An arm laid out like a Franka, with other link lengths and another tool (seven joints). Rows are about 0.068 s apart.
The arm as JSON. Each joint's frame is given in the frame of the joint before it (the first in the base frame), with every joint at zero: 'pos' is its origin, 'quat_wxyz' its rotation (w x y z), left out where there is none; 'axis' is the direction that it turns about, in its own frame. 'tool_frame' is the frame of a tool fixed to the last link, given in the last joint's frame.
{
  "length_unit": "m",
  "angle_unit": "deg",
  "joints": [
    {
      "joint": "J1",
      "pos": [
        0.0,
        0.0,
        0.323
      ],
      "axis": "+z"
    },
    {
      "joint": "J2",
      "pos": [
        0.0,
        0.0,
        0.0
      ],
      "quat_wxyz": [
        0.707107,
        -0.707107,
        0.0,
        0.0
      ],
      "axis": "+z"
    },
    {
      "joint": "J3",
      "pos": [
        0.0,
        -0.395,
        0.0
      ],
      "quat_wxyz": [
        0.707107,
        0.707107,
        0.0,
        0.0
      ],
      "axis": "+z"
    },
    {
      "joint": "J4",
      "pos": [
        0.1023,
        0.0,
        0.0
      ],
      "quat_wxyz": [
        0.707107,
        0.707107,
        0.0,
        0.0
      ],
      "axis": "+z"
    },
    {
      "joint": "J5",
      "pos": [
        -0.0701,
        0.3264,
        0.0
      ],
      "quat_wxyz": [
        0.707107,
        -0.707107,
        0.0,
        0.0
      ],
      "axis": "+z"
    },
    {
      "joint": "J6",
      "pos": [
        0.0,
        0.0,
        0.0
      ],
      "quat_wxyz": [
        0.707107,
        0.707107,
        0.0,
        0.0
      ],
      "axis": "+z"
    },
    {
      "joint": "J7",
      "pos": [
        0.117,
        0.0,
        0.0
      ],
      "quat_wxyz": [
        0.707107,
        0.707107,
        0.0,
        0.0
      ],
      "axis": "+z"
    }
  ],
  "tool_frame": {
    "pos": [
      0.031,
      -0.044,
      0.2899
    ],
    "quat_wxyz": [
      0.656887,
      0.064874,
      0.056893,
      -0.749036
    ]
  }
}
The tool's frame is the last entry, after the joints.
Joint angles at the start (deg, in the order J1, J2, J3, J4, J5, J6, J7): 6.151 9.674 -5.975 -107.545 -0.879 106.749 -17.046
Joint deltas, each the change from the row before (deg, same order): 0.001 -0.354 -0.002 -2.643 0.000 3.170 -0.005; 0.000 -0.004 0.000 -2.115 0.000 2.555 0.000; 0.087 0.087 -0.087 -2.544 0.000 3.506 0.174; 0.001 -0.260 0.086 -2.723 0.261 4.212 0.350; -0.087 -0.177 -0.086 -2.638 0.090 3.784 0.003; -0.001 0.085 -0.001 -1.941 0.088 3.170 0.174; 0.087 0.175 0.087 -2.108 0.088 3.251 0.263; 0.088 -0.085 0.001 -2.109 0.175 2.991 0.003; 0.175 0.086 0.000 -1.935 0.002 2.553 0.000; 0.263 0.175 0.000 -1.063 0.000 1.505 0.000
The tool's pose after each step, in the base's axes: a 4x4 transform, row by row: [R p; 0 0 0 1], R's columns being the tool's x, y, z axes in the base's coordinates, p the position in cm. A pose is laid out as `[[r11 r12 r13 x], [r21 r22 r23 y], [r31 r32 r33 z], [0 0 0 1]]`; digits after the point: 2 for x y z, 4 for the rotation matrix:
[[-0.3859 0.8920 -0.2354 56.65], [0.8983 0.4215 0.1245 4.96], [0.2103 -0.1634 -0.9639 28.74], [0 0 0 1]]
[[-0.3882 0.8929 -0.2280 56.50], [0.8979 0.4222 0.1247 4.95], [0.2076 -0.1563 -0.9656 27.64], [0 0 0 1]]
[[-0.3896 0.8960 -0.2129 56.49], [0.8987 0.4204 0.1249 4.95], [0.2014 -0.1427 -0.9691 26.31], [0 0 0 1]]
[[-0.3903 0.9025 -0.1824 56.72], [0.9002 0.4156 0.1303 5.12], [0.1934 -0.1133 -0.9746 25.38], [0 0 0 1]]
[[-0.3918 0.9061 -0.1594 56.70], [0.9011 0.4129 0.1326 4.98], [0.1860 -0.0917 -0.9783 24.39], [0 0 0 1]]
[[-0.3924 0.9092 -0.1393 56.81], [0.9022 0.4100 0.1342 5.00], [0.1791 -0.0730 -0.9811 23.55], [0 0 0 1]]
[[-0.3937 0.9111 -0.1223 56.77], [0.9027 0.4083 0.1356 5.18], [0.1735 -0.0571 -0.9832 22.55], [0 0 0 1]]
[[-0.3964 0.9120 -0.1057 56.59], [0.9024 0.4082 0.1382 5.30], [0.1691 -0.0406 -0.9848 21.79], [0 0 0 1]]
[[-0.4009 0.9110 -0.0970 56.24], [0.9011 0.4112 0.1379 5.46], [0.1655 -0.0321 -0.9857 20.91], [0 0 0 1]]
[[-0.4060 0.9091 -0.0930 56.04], [0.8992 0.4156 0.1372 5.70], [0.1634 -0.0280 -0.9862 20.33], [0 0 0 1]]

